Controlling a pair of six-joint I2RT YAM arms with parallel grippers.
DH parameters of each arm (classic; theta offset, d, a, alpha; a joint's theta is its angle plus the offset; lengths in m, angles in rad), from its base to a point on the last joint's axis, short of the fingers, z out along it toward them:
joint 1: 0 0.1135 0.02 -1.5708
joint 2: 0 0 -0.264 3.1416
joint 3: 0.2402 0 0.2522 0
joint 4: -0.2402 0 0.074 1.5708
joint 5: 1.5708 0 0 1.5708
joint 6: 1.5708 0.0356 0 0
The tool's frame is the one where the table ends.
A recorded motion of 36 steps. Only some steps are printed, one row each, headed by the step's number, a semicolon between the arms.
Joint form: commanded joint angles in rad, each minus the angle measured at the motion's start. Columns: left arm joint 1, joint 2, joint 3, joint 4, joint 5, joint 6; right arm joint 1, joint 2, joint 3, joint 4, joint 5, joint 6.
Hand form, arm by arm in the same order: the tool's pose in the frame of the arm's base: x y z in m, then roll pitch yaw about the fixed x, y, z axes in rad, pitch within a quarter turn. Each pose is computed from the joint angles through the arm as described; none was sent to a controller.
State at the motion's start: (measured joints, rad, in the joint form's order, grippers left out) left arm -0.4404 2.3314 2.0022 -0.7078 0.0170 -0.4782; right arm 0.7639 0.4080 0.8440 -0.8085 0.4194 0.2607
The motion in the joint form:
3: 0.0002 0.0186 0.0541 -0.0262 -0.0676 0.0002; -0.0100 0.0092 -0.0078 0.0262 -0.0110 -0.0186
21: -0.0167 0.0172 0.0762 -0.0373 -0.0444 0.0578; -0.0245 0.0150 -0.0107 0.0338 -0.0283 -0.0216
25: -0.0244 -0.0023 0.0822 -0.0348 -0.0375 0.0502; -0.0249 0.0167 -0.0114 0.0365 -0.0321 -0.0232
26: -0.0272 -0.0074 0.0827 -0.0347 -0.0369 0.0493; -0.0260 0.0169 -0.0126 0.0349 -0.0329 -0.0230
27: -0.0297 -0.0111 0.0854 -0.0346 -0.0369 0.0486; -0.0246 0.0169 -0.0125 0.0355 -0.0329 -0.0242
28: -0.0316 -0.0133 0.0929 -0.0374 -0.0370 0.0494; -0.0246 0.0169 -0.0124 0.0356 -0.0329 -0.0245
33: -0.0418 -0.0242 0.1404 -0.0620 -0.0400 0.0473; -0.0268 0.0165 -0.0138 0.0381 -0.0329 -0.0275
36: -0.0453 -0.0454 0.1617 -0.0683 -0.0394 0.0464; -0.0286 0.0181 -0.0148 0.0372 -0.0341 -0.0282
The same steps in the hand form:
3: 0.4657 -0.2174 0.1941 -2.9126 0.4993 -3.0311; 0.0663 0.0429 0.3370 2.8806 1.2265 -3.0977
21: 0.4627 -0.2265 0.2009 -2.9170 0.5132 -3.1113; 0.0681 0.0438 0.3365 2.8769 1.2224 -3.0985
25: 0.4599 -0.2298 0.2126 -2.8915 0.5333 -3.1036; 0.0685 0.0443 0.3364 2.8776 1.2222 -3.0943
26: 0.4588 -0.2309 0.2153 -2.8873 0.5378 -3.1038; 0.0687 0.0443 0.3359 2.8820 1.2197 -3.0905
27: 0.4582 -0.2320 0.2179 -2.8832 0.5433 -3.1037; 0.0686 0.0444 0.3360 2.8838 1.2205 -3.0870
28: 0.4579 -0.2329 0.2212 -2.8798 0.5496 -3.1044; 0.0686 0.0444 0.3360 2.8843 1.2207 -3.0865
33: 0.4557 -0.2376 0.2400 -2.8613 0.5796 -3.1012; 0.0688 0.0443 0.3359 2.8895 1.2227 -3.0828
36: 0.4530 -0.2382 0.2568 -2.8382 0.6104 -3.0914; 0.0692 0.0446 0.3354 2.8967 1.2198 -3.0764

